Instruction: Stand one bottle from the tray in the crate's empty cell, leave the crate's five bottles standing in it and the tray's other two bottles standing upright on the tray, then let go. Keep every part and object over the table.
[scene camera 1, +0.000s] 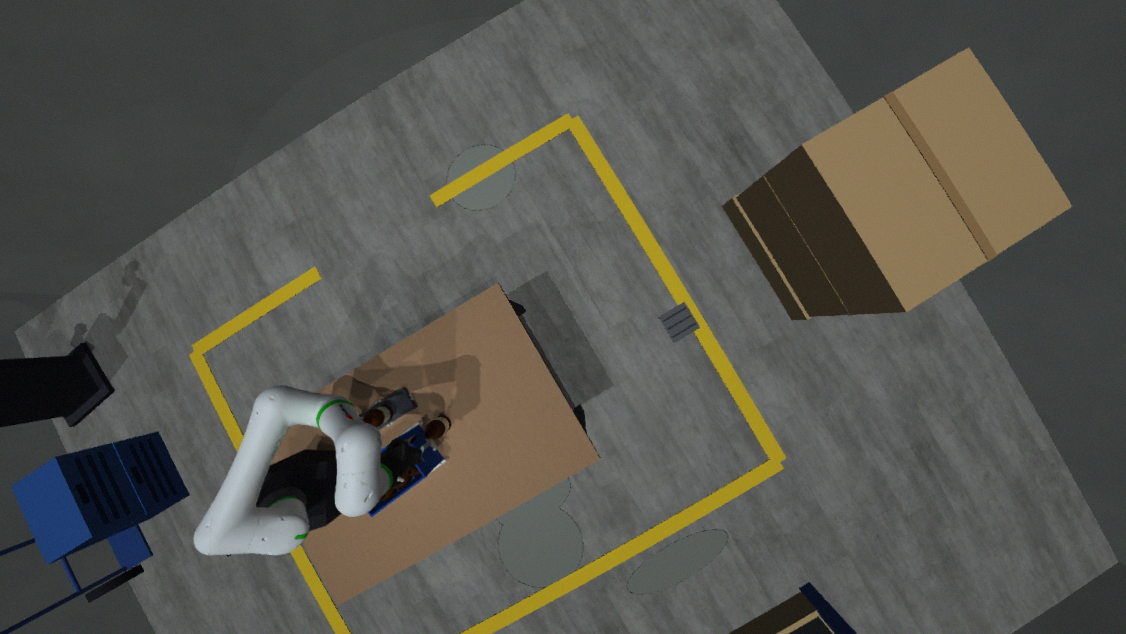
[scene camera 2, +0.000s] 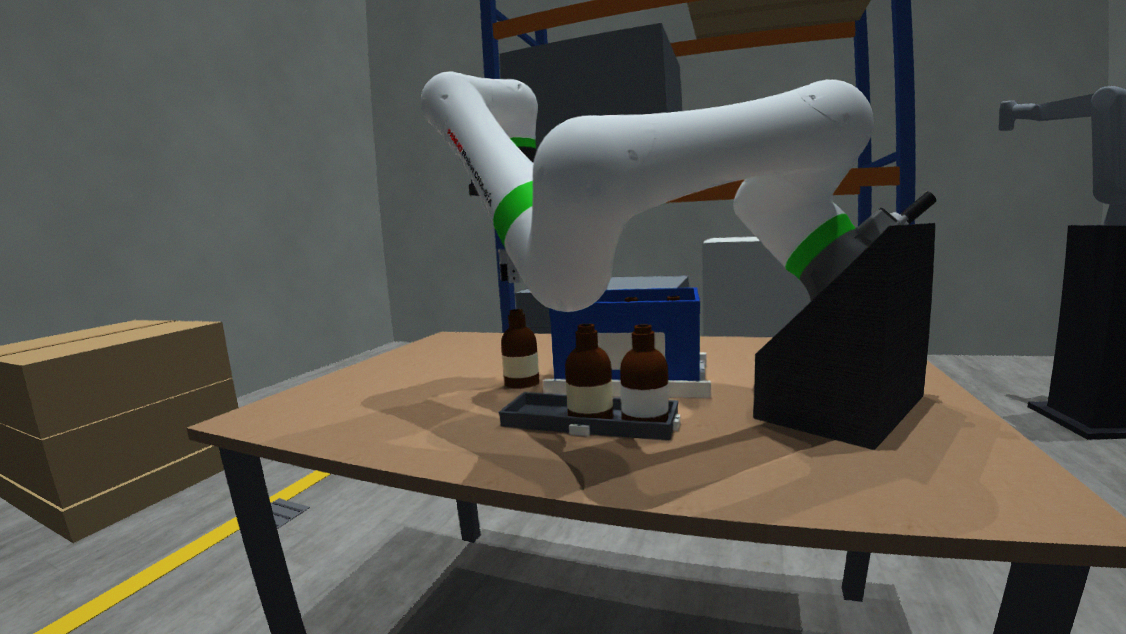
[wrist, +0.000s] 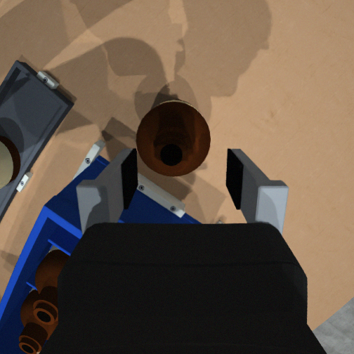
I see my gripper (wrist: 181, 166), a brown bottle (scene camera 2: 518, 344), a brown bottle (wrist: 45, 306) and a brown bottle (scene camera 2: 588, 373).
